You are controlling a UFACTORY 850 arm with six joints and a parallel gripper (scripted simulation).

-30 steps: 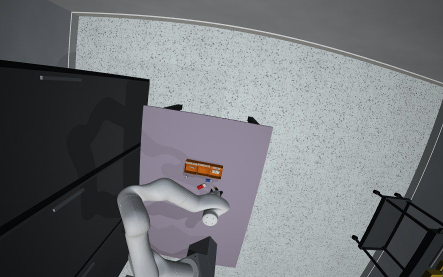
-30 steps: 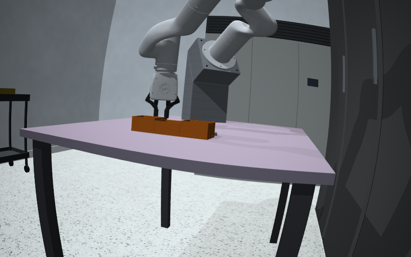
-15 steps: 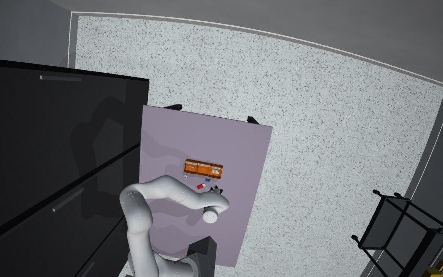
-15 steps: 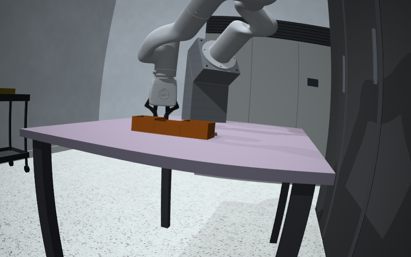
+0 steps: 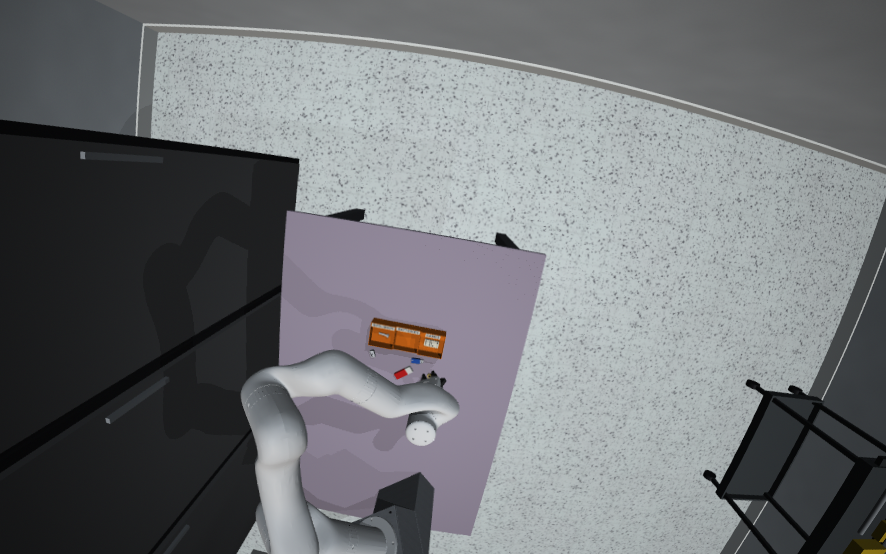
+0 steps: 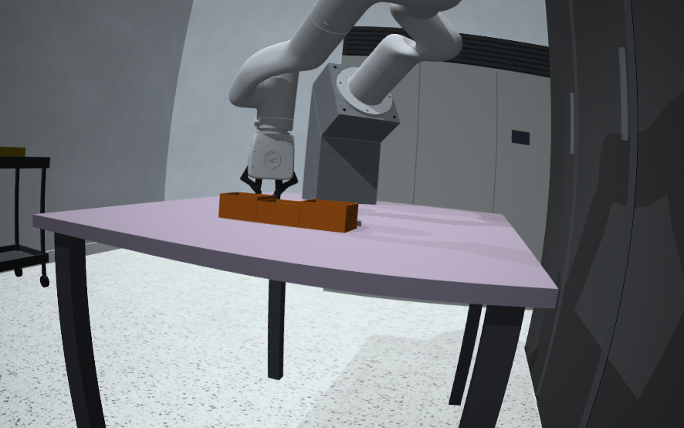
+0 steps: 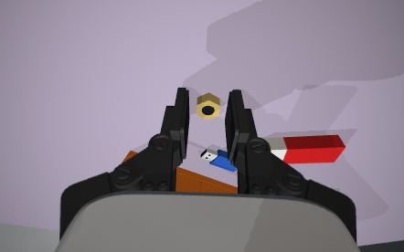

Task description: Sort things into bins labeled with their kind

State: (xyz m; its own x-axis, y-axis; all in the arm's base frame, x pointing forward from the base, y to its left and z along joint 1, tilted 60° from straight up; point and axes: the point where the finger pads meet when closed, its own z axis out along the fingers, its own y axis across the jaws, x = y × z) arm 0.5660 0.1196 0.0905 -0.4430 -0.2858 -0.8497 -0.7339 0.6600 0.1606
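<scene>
Right now my hand is 20 mm above the brass nut. The rest, counted from my hand: red-and-white block 80 mm to the left, 40 mm behind, 20 mm below; then white domino 110 mm ahead, 70 mm to the left, 10 mm below; then blue USB stick 70 mm to the left, 20 mm below, 20 mm ahead.
</scene>
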